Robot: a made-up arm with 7 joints. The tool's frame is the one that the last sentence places.
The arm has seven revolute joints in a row. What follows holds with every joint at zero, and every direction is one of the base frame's.
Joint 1 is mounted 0.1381 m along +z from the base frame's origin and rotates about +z.
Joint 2 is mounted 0.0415 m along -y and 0.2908 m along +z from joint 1 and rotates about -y.
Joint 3 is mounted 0.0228 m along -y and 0.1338 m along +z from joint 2 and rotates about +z.
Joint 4 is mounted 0.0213 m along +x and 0.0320 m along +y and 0.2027 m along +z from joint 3 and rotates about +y.
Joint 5 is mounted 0.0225 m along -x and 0.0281 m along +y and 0.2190 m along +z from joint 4 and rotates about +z.
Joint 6 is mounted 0.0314 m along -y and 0.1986 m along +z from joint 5 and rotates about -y.
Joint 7 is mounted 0.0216 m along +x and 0.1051 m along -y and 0.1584 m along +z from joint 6 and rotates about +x.
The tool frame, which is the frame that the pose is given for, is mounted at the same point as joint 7; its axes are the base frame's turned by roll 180.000, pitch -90.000 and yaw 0.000 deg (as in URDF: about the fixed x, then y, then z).
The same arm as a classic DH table. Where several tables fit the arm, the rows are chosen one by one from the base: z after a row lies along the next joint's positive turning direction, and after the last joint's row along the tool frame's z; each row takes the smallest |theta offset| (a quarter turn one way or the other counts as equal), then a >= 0, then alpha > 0; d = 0 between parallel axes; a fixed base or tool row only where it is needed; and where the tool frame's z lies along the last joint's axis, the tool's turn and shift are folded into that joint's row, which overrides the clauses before.
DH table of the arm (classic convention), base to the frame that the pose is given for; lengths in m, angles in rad. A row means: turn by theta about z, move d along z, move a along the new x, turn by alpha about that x. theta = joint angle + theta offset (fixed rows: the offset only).
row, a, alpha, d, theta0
joint 1, 0, 1.5708, 0.4289, 0
joint 2, 0, -1.5708, 0.0643, 0
joint 3, 0.0213, -1.5708, 0.3365, 0
joint 4, -0.0225, 1.5708, 0.0601, 0
joint 5, 0, 1.5708, 0.4176, 0
joint 6, 0.1584, 1.5708, 0.1365, 1.5708
joint 7, 0, 0, 0.0216, 0

